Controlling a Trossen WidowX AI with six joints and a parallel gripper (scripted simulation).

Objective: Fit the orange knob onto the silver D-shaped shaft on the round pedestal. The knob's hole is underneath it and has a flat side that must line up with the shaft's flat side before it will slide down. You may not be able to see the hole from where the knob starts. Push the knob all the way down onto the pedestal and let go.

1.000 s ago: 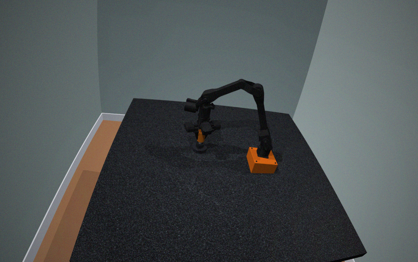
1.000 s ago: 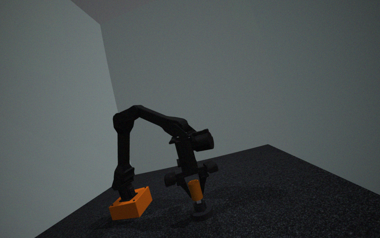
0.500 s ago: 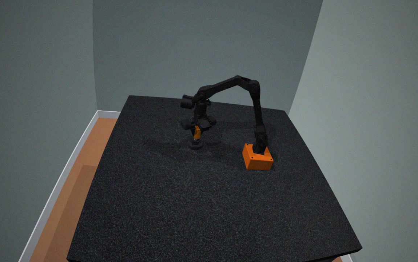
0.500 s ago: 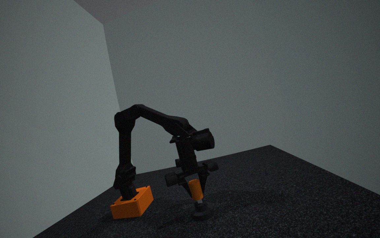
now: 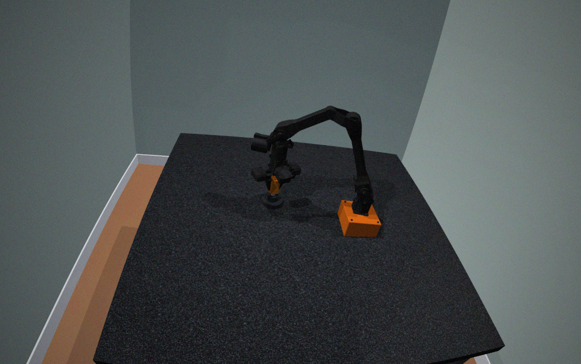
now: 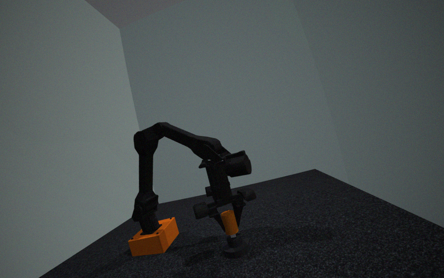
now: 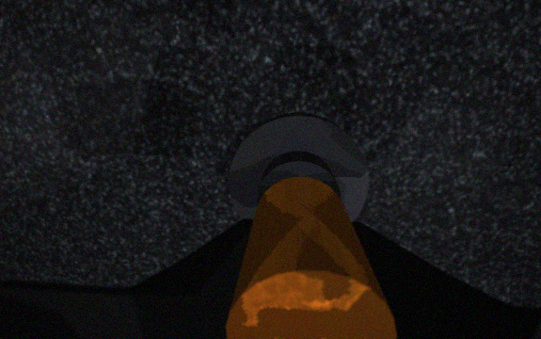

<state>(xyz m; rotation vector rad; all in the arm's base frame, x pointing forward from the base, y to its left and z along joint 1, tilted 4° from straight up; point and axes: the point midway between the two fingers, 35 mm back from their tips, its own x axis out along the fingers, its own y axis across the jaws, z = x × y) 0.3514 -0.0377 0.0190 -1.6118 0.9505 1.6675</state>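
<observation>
Now: the dark round pedestal 4 cm below my gripper tip. From my gripper tip the other things lie so: orange knob (3 cm above).
</observation>
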